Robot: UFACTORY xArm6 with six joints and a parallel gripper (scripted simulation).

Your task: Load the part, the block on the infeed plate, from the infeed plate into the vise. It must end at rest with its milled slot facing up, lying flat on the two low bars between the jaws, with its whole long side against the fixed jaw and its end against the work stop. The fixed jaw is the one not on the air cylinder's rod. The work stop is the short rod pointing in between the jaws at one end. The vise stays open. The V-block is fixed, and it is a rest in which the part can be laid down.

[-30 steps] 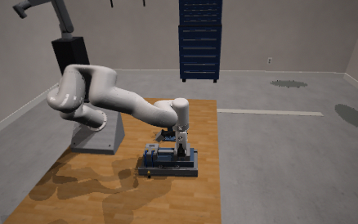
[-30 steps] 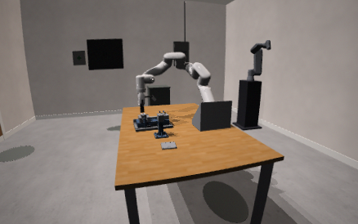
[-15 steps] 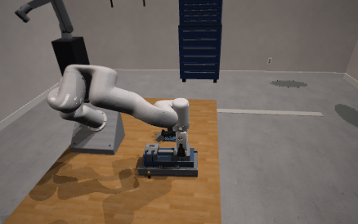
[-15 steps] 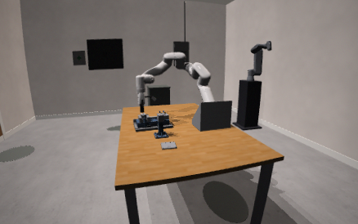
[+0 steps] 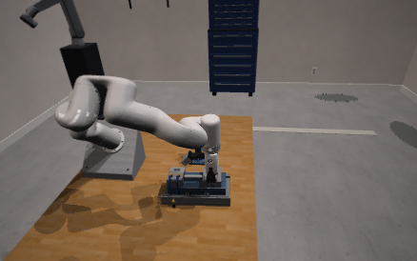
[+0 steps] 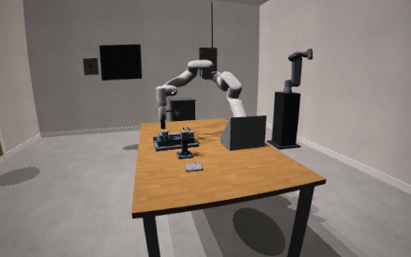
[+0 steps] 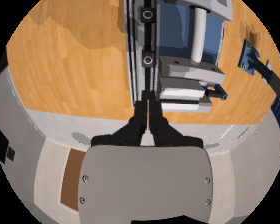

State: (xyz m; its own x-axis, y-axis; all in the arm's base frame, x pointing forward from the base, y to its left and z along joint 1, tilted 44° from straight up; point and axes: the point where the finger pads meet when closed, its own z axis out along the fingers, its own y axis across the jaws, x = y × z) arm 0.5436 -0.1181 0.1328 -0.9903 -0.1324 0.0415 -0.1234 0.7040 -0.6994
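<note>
Now: hand 10 mm past the part, 50 mm to the right of it and 30 mm above it. The rest, counted from my hand: air cylinder: 170 mm behind, 40 mm to the left, 50 mm below; air cylinder rod: 90 mm behind, 50 mm to the left, 50 mm below.
</note>
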